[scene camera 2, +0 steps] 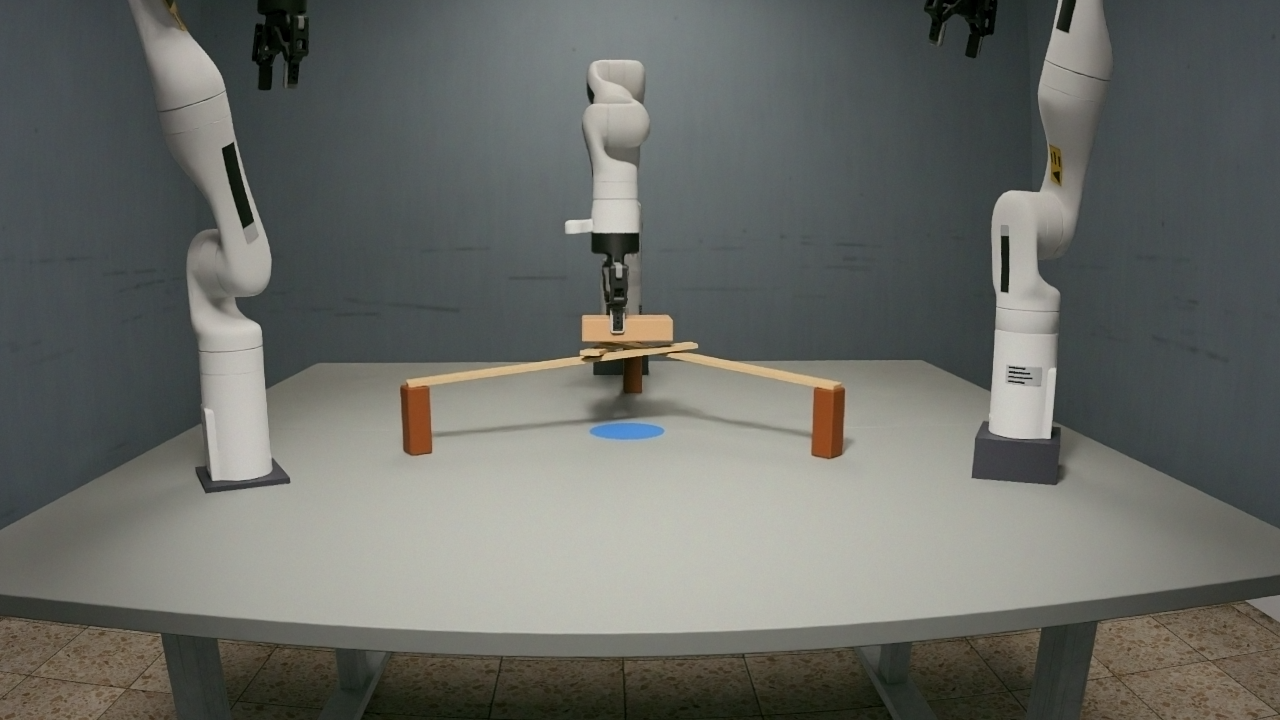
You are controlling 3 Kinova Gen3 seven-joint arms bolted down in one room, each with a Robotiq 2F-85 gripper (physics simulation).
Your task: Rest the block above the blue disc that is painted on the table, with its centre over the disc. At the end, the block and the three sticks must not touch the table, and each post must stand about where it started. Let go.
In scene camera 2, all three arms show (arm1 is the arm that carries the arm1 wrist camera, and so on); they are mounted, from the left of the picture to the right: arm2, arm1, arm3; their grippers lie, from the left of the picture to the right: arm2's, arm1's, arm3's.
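The light wooden block [646, 328] sits level on or just over the crossing of the sticks; a gap is too small to tell. The left stick [492, 373] rises from the left post [417, 420], and the right stick [751, 368] from the right post [827, 422]. The third stick is mostly hidden near the back post [632, 376]. All posts stand upright. The blue disc [626, 431] shows below and in front of the crossing. Arm1's gripper [617, 327] is shut on the block, its rear finger hidden. Arm2's gripper [278, 86] and arm3's gripper [955, 50] hang high, open and empty.
Arm2's base [242, 479] stands at the left of the grey table [626, 546], and arm3's base [1015, 454] at the right. Arm1's base is partly hidden behind the back post. Shadows of the sticks and block fall on the table around the disc.
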